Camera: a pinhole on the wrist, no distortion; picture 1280 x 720 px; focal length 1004.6 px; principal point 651.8 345.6 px. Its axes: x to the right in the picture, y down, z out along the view. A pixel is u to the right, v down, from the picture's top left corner.
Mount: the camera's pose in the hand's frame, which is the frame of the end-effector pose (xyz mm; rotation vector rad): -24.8 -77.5 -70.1 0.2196 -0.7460 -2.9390
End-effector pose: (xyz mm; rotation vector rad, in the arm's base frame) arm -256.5 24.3 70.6 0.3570 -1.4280 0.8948
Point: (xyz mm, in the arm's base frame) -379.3 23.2 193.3
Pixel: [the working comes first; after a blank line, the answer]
In the camera's frame: -187.6 -18.3 187.7

outside the picture
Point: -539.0 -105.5 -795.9
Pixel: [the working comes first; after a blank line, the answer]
In the camera's frame: 707.6 -336.3 531.3

outside the picture
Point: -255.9 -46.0 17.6
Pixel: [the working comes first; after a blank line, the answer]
In the camera's frame: 27.7 8.6 126.0

873.0 413.9
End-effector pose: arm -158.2 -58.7 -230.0 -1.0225 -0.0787 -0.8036
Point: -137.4 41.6 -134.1
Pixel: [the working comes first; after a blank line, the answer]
In the camera's frame: -53.0 59.5 198.4

383.7 646.8
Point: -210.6 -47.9 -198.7
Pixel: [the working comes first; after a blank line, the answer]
In the camera's frame: -6.6 16.6 82.0

570.5 548.9
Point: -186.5 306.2 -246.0
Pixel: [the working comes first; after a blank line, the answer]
In the camera's frame: 141.9 2.3 407.5

1001.7 351.2
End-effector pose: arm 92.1 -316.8 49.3 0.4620 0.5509 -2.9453
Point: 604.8 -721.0 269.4
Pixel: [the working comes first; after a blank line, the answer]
In the camera's frame: 409.0 -304.4 536.5

outside the picture
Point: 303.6 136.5 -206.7
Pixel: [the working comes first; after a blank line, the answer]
In the camera's frame: 189.9 4.0 -417.2

behind the camera
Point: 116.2 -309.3 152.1
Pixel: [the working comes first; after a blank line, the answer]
In the camera's frame: 7.6 36.1 155.8

700.9 578.6
